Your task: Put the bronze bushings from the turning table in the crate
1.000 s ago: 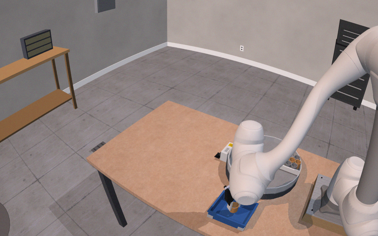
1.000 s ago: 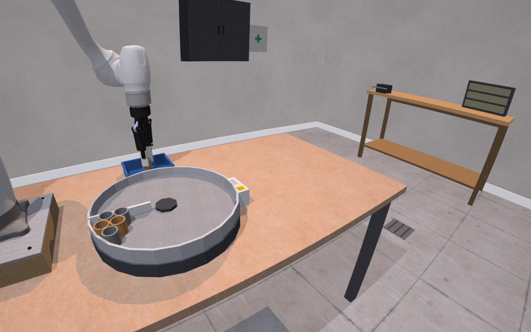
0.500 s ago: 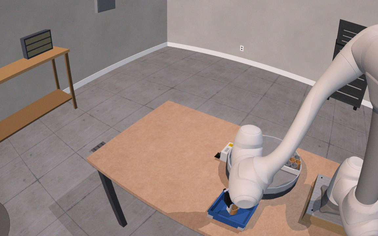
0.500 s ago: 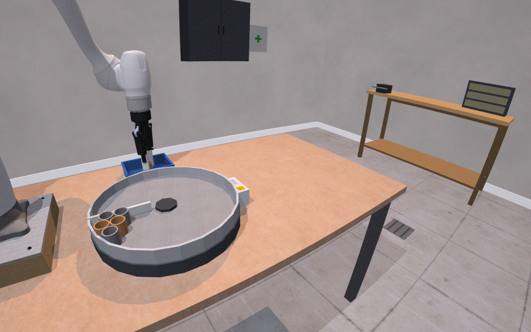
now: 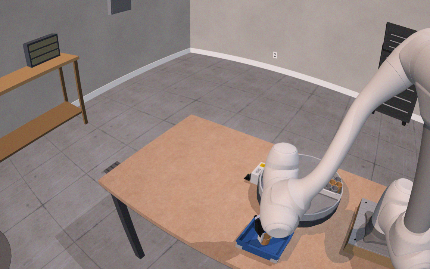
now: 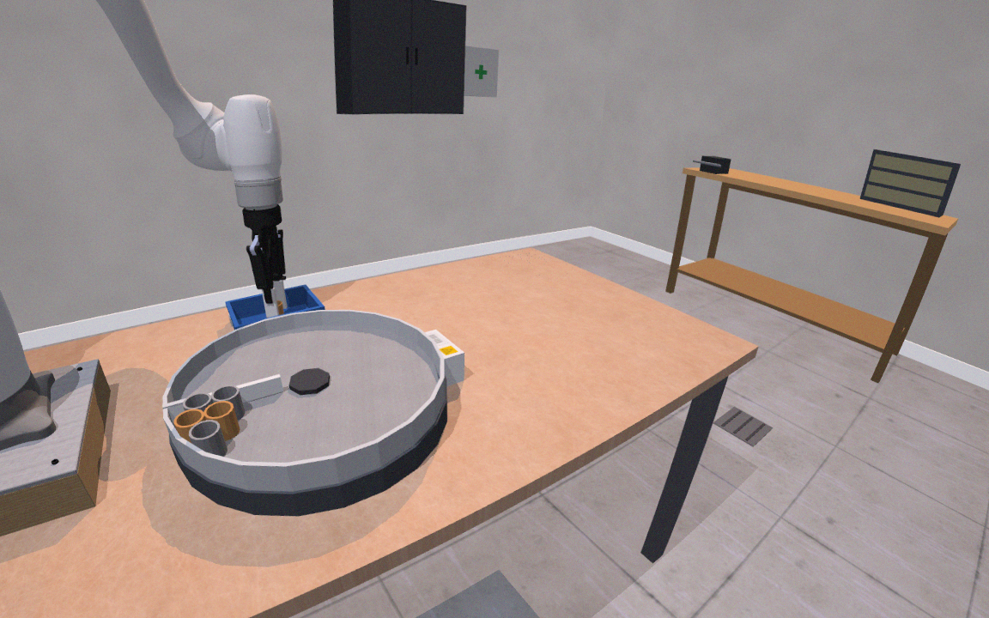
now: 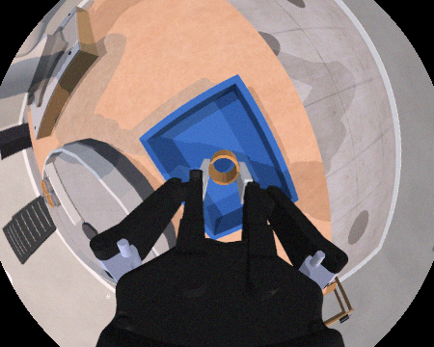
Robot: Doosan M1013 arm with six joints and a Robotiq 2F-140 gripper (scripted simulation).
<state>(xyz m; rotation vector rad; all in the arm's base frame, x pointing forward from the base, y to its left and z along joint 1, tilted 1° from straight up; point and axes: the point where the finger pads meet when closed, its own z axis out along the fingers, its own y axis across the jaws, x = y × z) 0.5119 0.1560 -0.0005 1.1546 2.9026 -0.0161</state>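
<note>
Right now my hand is 40 mm above the blue crate. From my hand the other things lie so: grey turning table (340 mm to the right, 70 mm behind, 10 mm below).
</note>
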